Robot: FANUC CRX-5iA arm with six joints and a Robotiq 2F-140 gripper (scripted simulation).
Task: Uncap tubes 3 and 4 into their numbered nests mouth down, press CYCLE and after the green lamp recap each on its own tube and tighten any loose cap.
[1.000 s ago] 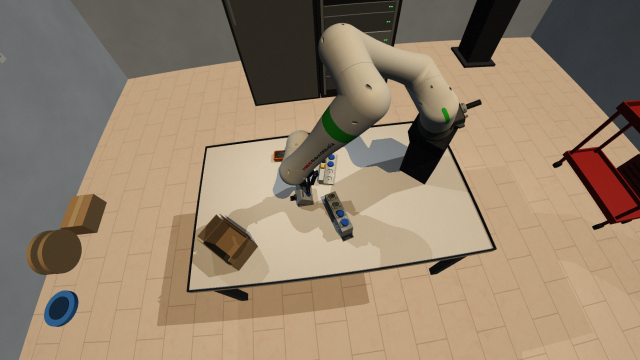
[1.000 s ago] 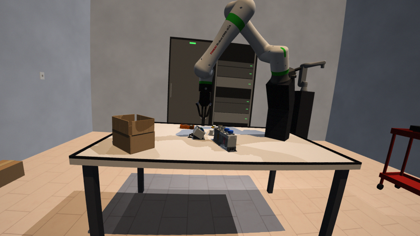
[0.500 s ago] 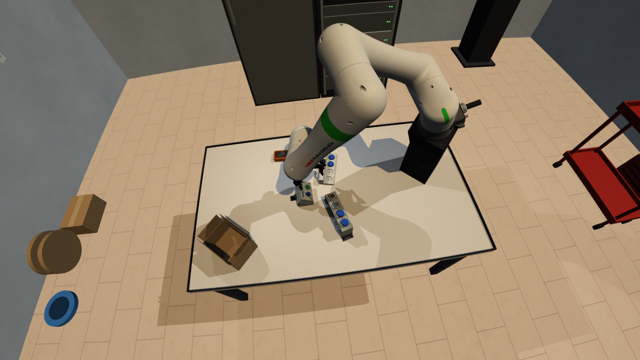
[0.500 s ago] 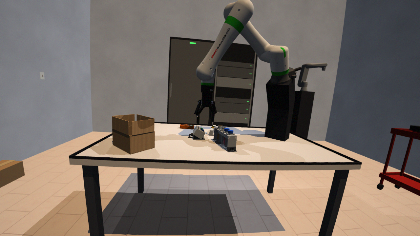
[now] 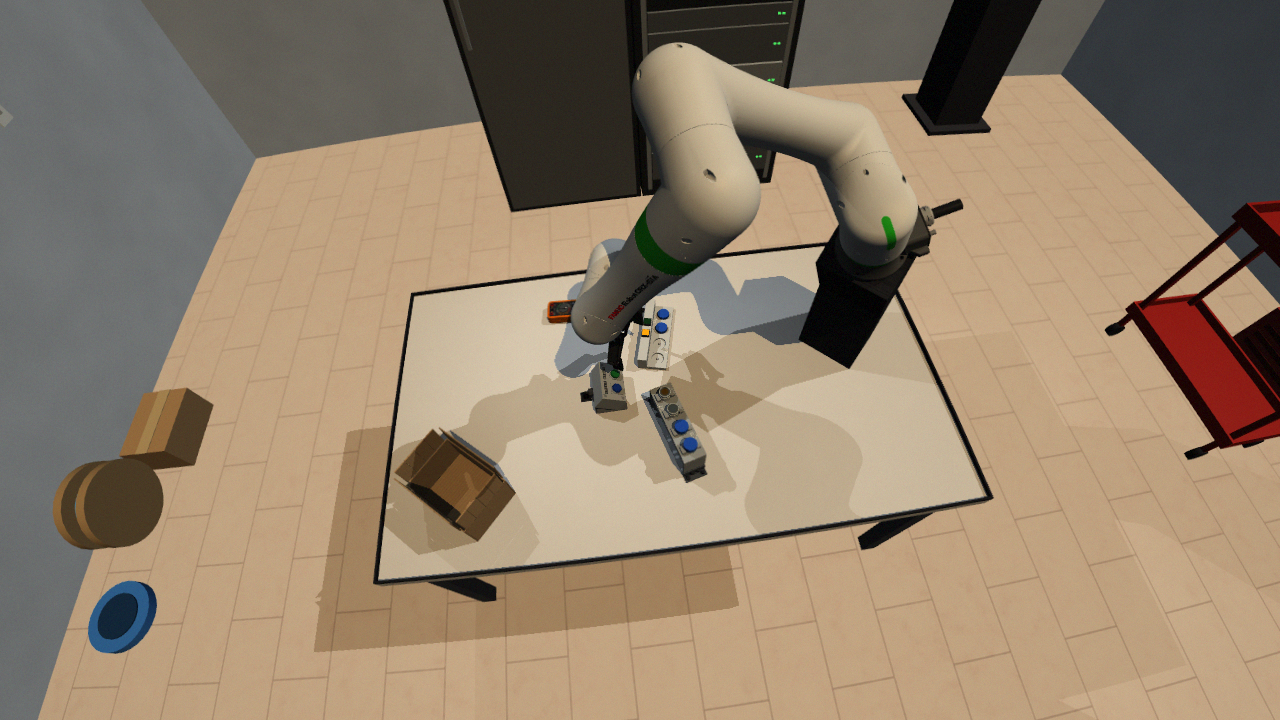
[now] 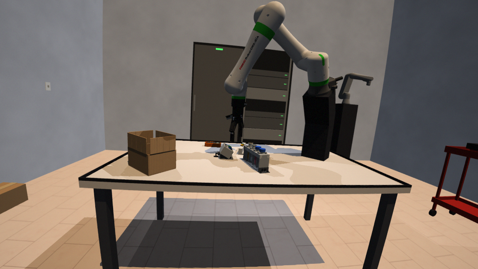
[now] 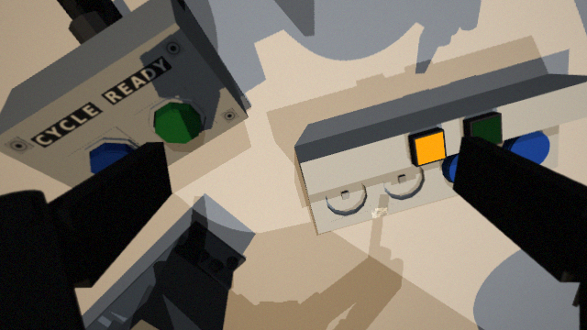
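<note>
Right now my hand is 110 mm to the left of the blue cap, 110 mm above it and 100 mm past it. Also, from my hand: blue cycle key 100 mm to the left, 50 mm below, 40 mm ahead; key housing 80 mm to the left, 70 mm below, 60 mm ahead; green ready key 60 mm to the left, 50 mm below, 50 mm ahead.
</note>
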